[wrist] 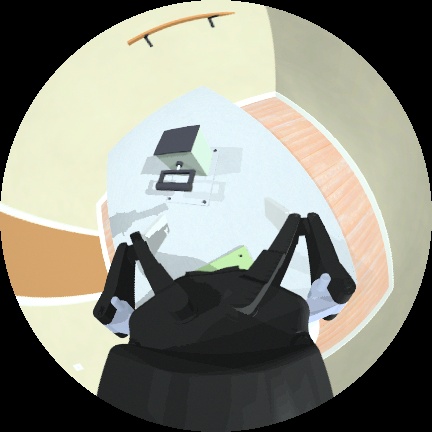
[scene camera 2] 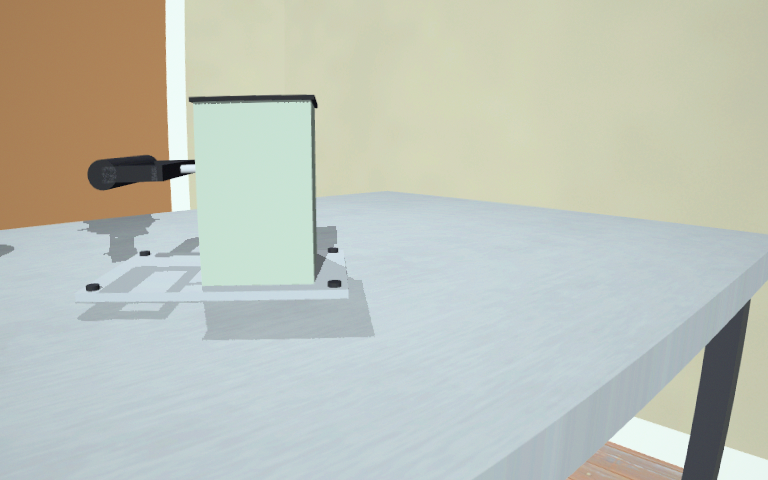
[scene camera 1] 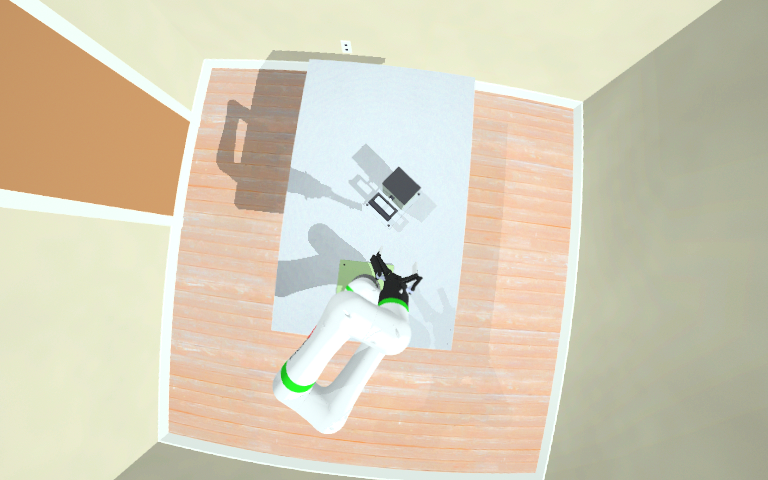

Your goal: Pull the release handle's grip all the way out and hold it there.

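Note:
The release handle's black loop grip stands out from the side of an upright pale green box with a dark lid. A short light rod shows between grip and box. The box stands on a clear base plate with dark bolts. My gripper is open and empty, its two fingers wide apart. It is apart from the grip, on the robot's side of it, and points toward the box side of the table. The gripper does not show in scene camera 2.
The assembly stands on a light grey table. A green plate lies at the white arm's base, partly hidden. A wooden rail is on the wall.

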